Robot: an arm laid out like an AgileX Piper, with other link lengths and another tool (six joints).
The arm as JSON. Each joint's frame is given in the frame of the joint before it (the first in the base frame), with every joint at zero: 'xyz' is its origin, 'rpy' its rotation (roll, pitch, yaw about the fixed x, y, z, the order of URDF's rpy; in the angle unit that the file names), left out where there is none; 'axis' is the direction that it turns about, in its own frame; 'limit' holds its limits. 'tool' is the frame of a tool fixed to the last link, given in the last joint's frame.
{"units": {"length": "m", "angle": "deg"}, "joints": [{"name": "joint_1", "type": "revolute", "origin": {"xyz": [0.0, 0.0, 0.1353]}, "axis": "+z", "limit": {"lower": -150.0, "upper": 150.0}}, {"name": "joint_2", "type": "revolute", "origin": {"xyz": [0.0, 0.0, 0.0], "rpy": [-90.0, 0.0, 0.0]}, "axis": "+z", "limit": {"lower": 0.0, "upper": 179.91}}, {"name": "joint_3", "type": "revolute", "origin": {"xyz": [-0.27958, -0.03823, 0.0]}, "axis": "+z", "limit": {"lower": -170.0, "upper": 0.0}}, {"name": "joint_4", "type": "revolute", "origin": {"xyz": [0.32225, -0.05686, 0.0], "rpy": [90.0, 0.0, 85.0]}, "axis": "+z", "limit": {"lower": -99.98, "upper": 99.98}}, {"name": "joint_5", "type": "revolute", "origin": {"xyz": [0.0, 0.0, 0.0], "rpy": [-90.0, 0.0, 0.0]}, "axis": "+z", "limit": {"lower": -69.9, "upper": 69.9}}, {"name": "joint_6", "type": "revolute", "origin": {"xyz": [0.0, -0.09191, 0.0], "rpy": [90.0, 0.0, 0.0]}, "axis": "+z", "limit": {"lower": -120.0, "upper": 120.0}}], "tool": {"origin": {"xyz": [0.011, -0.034, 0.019], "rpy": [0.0, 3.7, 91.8]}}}
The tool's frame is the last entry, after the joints.
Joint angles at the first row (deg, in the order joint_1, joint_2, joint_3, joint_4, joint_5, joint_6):
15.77, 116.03, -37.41, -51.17, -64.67, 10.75
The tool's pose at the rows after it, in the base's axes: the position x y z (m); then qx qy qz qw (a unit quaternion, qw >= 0):
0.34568 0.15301 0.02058 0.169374 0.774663 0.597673 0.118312
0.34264 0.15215 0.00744 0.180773 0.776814 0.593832 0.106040
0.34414 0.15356 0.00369 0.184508 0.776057 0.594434 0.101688
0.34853 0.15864 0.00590 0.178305 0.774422 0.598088 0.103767
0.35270 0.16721 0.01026 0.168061 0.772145 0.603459 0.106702
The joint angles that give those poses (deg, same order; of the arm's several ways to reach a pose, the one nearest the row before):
15.86, 117.56, -38.03, -51.07, -64.82, 10.75
15.86, 119.79, -38.25, -50.86, -65.18, 10.95
16.01, 120.70, -38.91, -50.78, -65.27, 11.43
16.60, 120.94, -39.99, -50.64, -65.27, 11.54
17.73, 120.94, -41.18, -50.22, -65.27, 11.54

